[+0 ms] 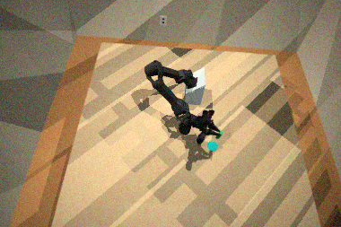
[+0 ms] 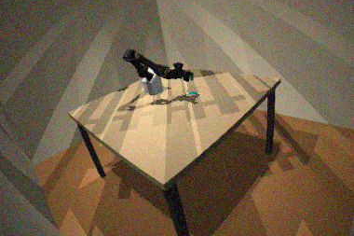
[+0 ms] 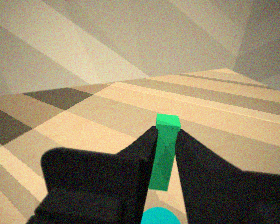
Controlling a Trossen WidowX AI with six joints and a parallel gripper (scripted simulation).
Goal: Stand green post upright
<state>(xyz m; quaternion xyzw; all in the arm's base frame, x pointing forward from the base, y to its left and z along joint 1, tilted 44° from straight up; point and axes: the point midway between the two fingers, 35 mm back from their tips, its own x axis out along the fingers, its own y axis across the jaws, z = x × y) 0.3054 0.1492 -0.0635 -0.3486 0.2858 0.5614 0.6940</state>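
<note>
Right now the cyan circle is 150 mm below my gripper tip and 10 mm to the right of it. Round my gripper tip: green post: 20 mm below.
</note>
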